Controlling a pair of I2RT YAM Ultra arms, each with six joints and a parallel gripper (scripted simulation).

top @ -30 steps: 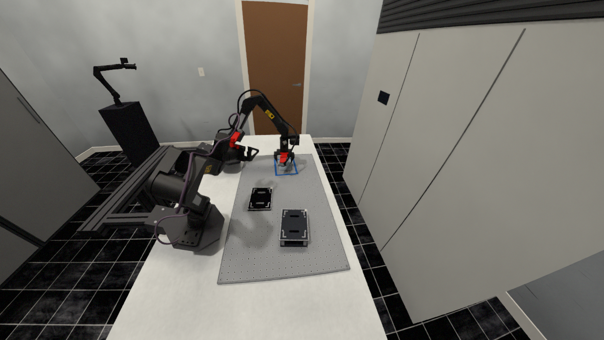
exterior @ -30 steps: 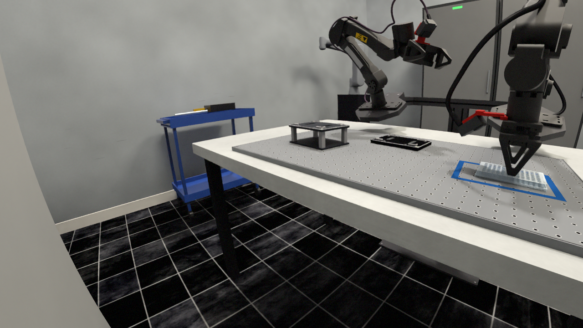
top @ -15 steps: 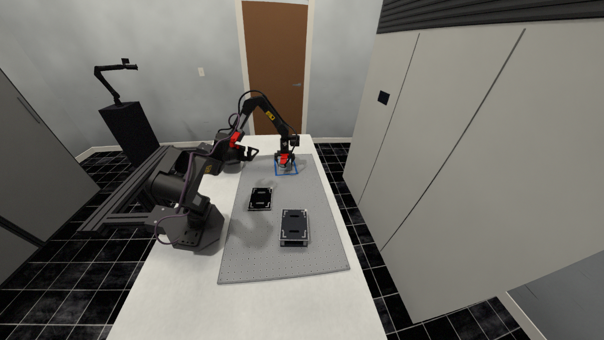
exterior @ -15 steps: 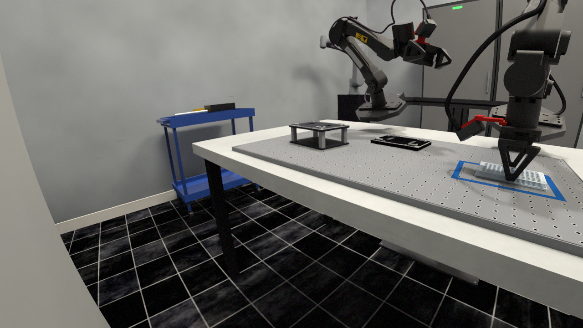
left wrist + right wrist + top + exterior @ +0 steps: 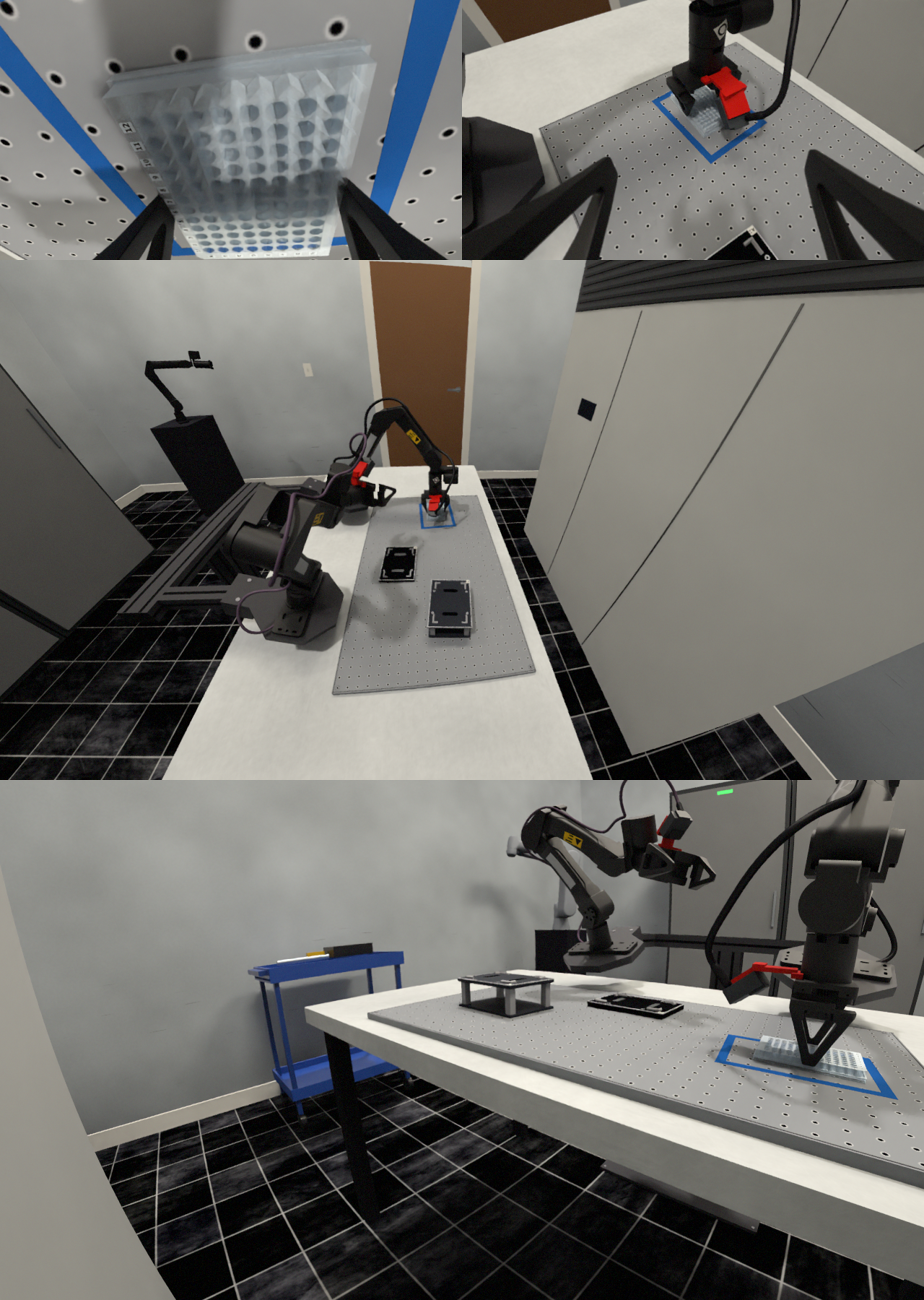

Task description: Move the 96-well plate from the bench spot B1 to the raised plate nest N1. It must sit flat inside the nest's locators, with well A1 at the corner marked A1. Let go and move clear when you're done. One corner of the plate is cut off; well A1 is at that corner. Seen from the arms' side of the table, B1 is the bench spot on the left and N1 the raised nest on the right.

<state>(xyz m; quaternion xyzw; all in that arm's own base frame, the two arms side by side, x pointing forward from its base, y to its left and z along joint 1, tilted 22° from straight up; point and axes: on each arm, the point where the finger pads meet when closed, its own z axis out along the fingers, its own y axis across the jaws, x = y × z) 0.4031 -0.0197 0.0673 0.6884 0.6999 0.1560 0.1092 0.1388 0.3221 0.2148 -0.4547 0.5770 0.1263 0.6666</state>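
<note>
Right now my left hand is 310 mm to the left of the black nest plate, 150 mm past it and 10 mm above it. The rest, counted from my left hand: clear 96-well plate 10 mm below.
</note>
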